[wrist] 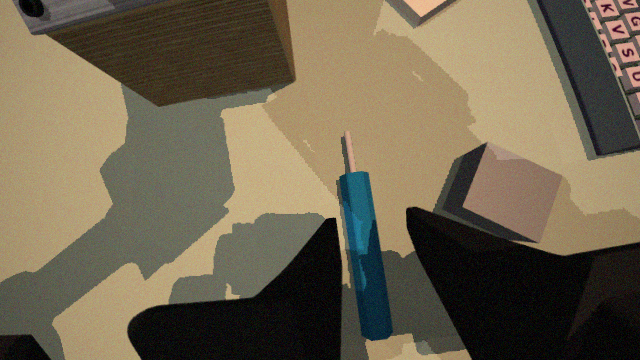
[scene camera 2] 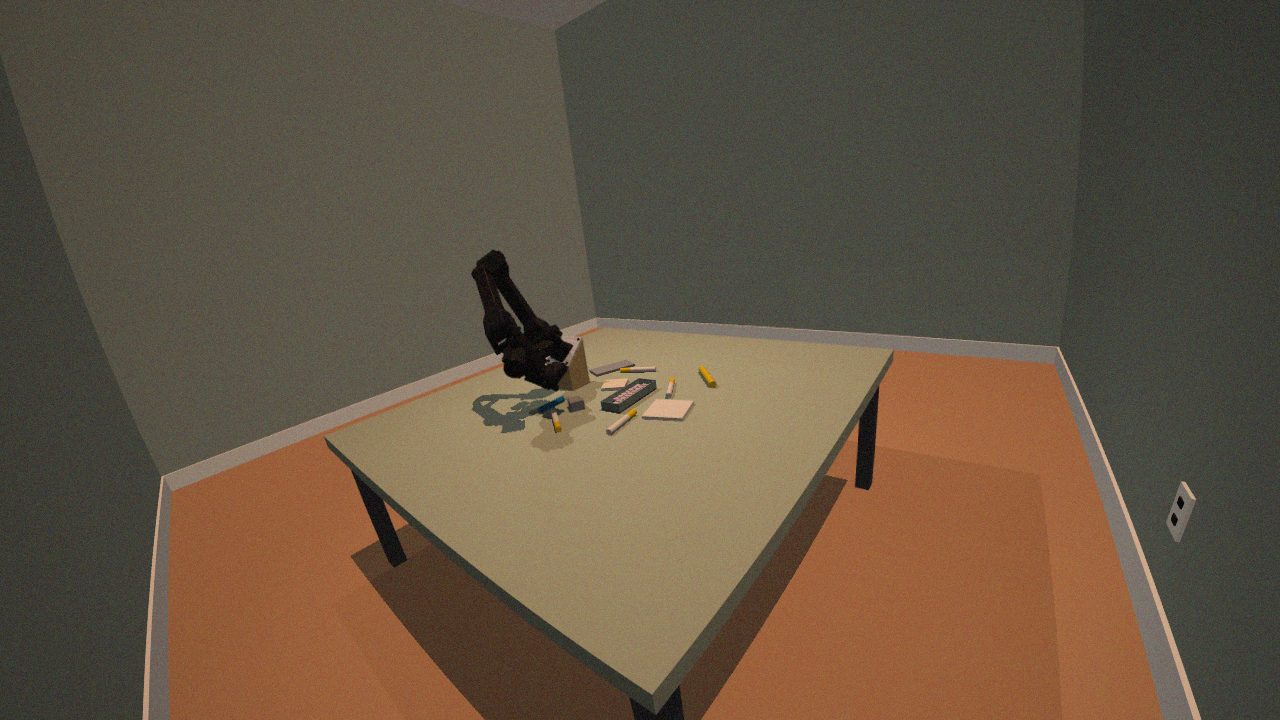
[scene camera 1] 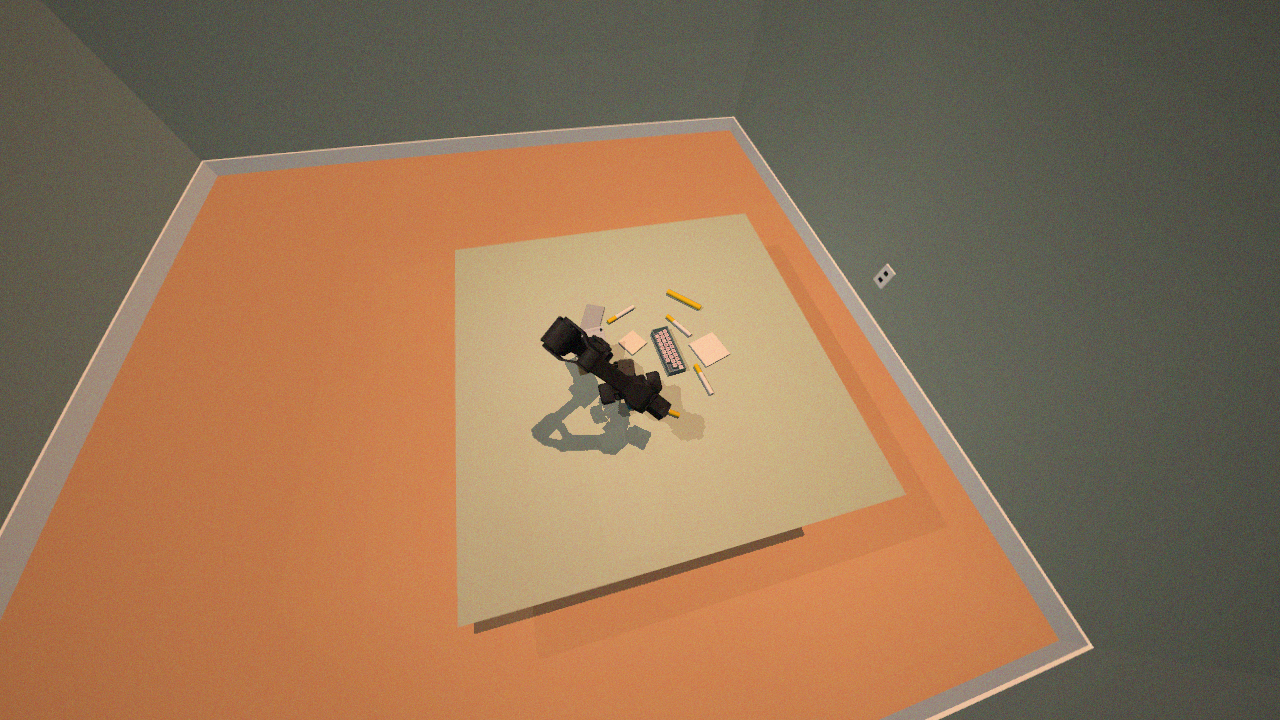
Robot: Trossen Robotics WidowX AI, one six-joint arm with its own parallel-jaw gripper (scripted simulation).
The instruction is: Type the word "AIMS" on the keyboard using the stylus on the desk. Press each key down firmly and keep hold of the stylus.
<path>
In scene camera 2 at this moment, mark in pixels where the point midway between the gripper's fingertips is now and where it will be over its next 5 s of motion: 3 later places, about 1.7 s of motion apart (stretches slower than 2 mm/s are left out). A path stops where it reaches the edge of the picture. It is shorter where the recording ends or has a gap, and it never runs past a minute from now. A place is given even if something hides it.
The gripper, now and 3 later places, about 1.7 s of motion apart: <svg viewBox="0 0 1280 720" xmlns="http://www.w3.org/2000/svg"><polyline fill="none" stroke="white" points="553,389 556,401 561,385 608,370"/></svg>
</path>
